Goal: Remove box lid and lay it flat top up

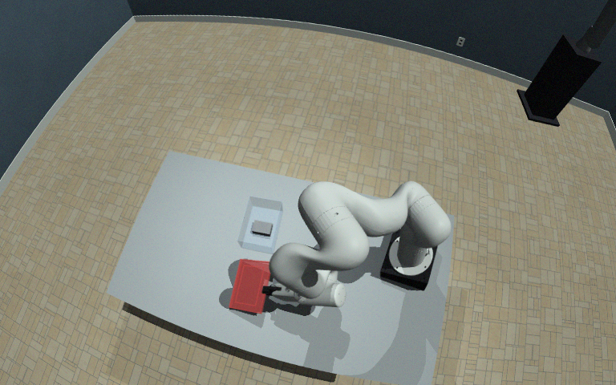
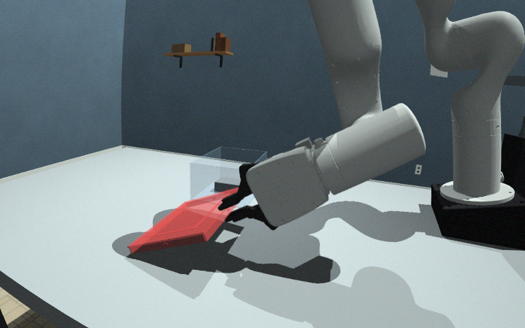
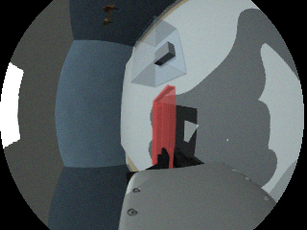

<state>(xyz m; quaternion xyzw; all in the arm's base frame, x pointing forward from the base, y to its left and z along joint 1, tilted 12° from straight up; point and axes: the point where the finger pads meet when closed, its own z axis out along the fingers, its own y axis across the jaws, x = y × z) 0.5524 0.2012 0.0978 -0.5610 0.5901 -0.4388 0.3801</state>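
My hand is 8 cm short of the red lid, 3 cm above it and 2 cm to the left of it. Also, from my hand: box: 29 cm to the right, 7 cm ahead, 3 cm below.
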